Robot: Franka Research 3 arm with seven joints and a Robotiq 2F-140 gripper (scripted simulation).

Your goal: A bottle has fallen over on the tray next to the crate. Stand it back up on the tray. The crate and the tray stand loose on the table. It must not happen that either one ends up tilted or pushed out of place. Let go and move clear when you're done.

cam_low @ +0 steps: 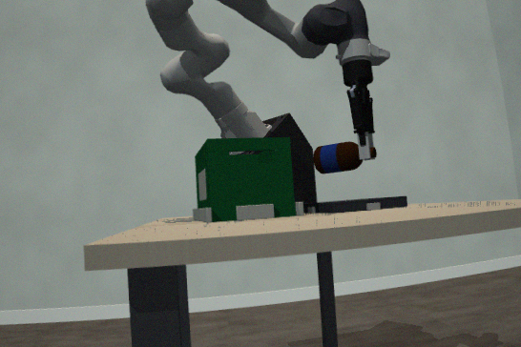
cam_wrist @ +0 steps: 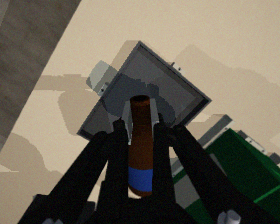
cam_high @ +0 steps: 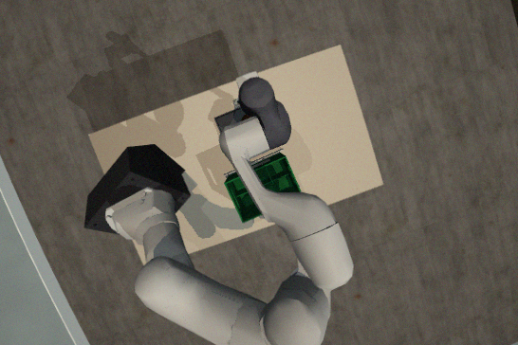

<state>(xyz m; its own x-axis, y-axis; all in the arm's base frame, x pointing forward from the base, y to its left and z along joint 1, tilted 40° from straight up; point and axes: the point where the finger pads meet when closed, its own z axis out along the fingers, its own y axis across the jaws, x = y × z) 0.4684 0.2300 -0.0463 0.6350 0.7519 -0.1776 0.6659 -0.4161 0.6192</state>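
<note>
Now: the bottle 40 mm to the right of my hand, 40 mm behind it and 20 mm below it. The rest, counted from my hand: dark grey tray (140 mm below, 50 mm behind, 40 mm to the right); green crate (310 mm to the right, 70 mm below, 70 mm behind).
</note>
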